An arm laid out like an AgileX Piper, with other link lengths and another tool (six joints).
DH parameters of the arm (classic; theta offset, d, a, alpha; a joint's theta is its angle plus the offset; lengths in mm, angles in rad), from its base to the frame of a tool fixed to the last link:
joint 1: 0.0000 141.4 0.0 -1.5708
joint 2: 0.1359 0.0 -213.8 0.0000
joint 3: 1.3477 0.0 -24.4 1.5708
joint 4: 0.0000 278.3 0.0 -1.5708
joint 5: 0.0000 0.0 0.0 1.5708
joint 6: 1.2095 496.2 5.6 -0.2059
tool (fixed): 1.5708 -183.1 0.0 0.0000
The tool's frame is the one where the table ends.
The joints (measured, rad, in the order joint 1, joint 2, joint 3, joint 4, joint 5, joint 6), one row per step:
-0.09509, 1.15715, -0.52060, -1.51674, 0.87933, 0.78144
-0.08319, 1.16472, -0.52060, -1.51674, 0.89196, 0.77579
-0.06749, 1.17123, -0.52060, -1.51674, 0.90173, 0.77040
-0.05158, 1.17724, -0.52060, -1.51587, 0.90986, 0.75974
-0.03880, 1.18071, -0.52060, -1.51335, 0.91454, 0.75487
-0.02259, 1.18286, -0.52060, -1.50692, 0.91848, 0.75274
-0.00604, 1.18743, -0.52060, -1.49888, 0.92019, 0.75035
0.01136, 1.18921, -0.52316, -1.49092, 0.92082, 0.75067
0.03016, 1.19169, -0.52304, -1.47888, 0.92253, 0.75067
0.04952, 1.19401, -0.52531, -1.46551, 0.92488, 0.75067
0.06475, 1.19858, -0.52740, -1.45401, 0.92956, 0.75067
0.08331, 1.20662, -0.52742, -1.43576, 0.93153, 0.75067
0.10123, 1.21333, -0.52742, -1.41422, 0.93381, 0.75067
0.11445, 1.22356, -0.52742, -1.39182, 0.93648, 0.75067
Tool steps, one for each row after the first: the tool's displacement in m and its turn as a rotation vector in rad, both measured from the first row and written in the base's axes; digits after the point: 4 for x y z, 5 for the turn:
0.0001, 0.0015, -0.0006, -0.00838, 0.01342, 0.00325
0.0020, 0.0047, -0.0012, -0.01547, 0.02520, 0.01267
0.0042, 0.0081, -0.0018, -0.02356, 0.04049, 0.02519
0.0062, 0.0113, -0.0026, -0.02610, 0.04811, 0.03451
0.0088, 0.0159, -0.0042, -0.02393, 0.05194, 0.04482
0.0115, 0.0210, -0.0071, -0.01933, 0.05821, 0.05665
0.0154, 0.0266, -0.0084, -0.01325, 0.05694, 0.06922
0.0180, 0.0327, -0.0117, -0.00438, 0.05949, 0.08027
0.0209, 0.0390, -0.0143, 0.00521, 0.05975, 0.09063
0.0223, 0.0436, -0.0169, 0.01206, 0.06284, 0.09584
0.0231, 0.0499, -0.0231, 0.02573, 0.07152, 0.10302
0.0231, 0.0562, -0.0296, 0.04186, 0.07929, 0.10745
0.0213, 0.0609, -0.0372, 0.05827, 0.09084, 0.10616

